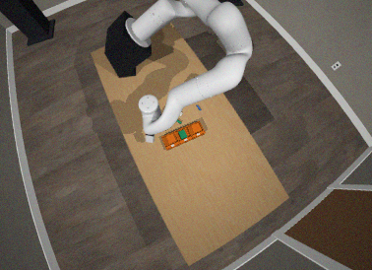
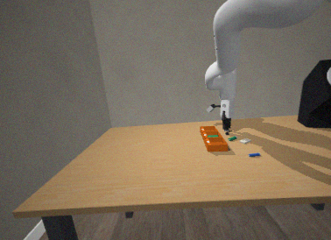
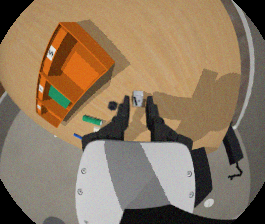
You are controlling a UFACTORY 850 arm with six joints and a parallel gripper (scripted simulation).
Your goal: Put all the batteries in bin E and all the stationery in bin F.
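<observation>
Right now my hand is 30 mm above the small grey thing. From my hand the other things lie so: small black thing (50 mm to the left, 30 mm below); green block (130 mm to the left, 80 mm ahead, 20 mm below); green battery (130 mm to the left, 30 mm below, 10 mm behind).
</observation>
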